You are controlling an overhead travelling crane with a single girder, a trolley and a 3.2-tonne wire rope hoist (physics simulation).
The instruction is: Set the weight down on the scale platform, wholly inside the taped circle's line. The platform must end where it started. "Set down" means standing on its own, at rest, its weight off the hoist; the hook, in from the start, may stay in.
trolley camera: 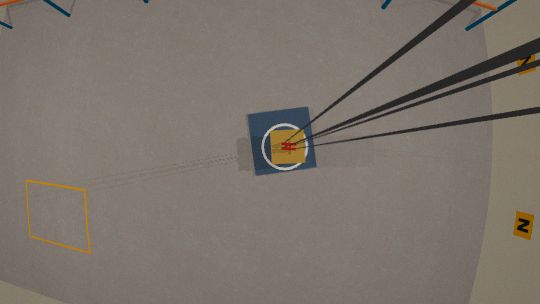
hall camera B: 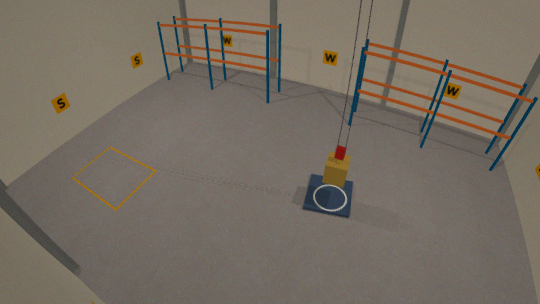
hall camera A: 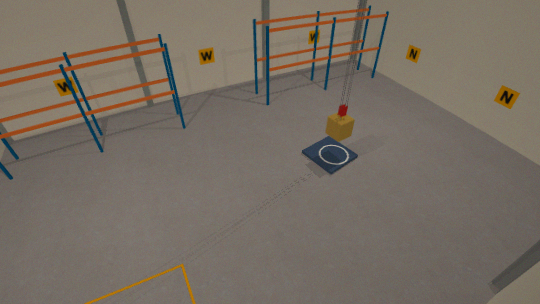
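Observation:
The yellow weight (hall camera A: 340,127) (hall camera B: 335,170) (trolley camera: 280,155) hangs upright from the hook below the red hook block (hall camera A: 342,110) (hall camera B: 340,153) (trolley camera: 288,146). A gap shows between the weight and the blue scale platform (hall camera A: 313,151) (hall camera B: 315,180) (trolley camera: 267,117), with shadow on the platform. The white taped circle (hall camera A: 319,154) (hall camera B: 330,210) (trolley camera: 263,146) shows on its top. In the trolley view the weight covers the circle's middle and right part, its right corners close to or over the line. The hook is engaged in the weight; its fine detail is too small to see.
Blue and orange racks (hall camera A: 267,65) (hall camera A: 82,110) (hall camera B: 268,67) (hall camera B: 436,107) stand along the W wall. An orange outlined rectangle (hall camera A: 135,284) (hall camera B: 95,193) (trolley camera: 56,185) is marked on the floor. Several wire ropes run up from the hook block.

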